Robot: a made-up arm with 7 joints.
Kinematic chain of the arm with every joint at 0, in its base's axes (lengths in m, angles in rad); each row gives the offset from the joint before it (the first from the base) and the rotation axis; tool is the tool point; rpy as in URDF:
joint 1: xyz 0 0 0 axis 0.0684 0.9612 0.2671
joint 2: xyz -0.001 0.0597 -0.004 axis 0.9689 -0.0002 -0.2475
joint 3: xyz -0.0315 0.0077 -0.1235 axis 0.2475 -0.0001 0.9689
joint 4: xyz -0.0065 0 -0.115 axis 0.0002 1 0
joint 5: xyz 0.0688 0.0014 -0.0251 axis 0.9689 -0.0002 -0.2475
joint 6: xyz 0.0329 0 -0.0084 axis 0.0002 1 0
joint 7: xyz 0.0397 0 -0.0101 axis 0.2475 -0.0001 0.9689
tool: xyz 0 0 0 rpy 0 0.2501 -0.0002
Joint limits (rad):
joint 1: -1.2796..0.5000
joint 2: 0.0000..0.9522
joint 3: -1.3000..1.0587
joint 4: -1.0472..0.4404
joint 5: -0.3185..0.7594
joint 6: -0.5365..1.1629
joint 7: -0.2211..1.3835
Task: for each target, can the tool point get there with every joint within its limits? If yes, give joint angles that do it. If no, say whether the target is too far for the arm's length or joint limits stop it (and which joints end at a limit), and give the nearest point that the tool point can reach.
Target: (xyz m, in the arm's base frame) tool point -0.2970 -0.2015 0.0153
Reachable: no: joint limits stop it (at a limit: joint 1, joint 2, joint 3, joint 5, joint 6) | nearest point -0.0969 -0.0866 -0.1681 | short by 0.295 m
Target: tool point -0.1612 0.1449 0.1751
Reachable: no: joint limits stop it (at a limit: joint 1, joint 2, joint 3, joint 4, joint 5, joint 6) | nearest point 0.0003 0.2011 -0.0100 | short by 0.252 m
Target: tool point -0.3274 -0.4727 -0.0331
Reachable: no: too far | nearest point -0.1318 -0.0974 -0.2129 | short by 0.460 m
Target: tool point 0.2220 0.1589 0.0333
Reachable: yes | joints -1.1427 0.4306 0.6051 -0.5883 0.5129 0.1008 0.6425
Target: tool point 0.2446 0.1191 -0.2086
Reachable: yes | joints -0.7954 0.8101 -1.0729 0.2039 -0.1322 -0.1412 0.5363
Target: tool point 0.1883 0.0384 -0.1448
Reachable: yes | joints -0.5479 0.4058 -0.5250 -0.5443 0.3119 0.0567 0.9574
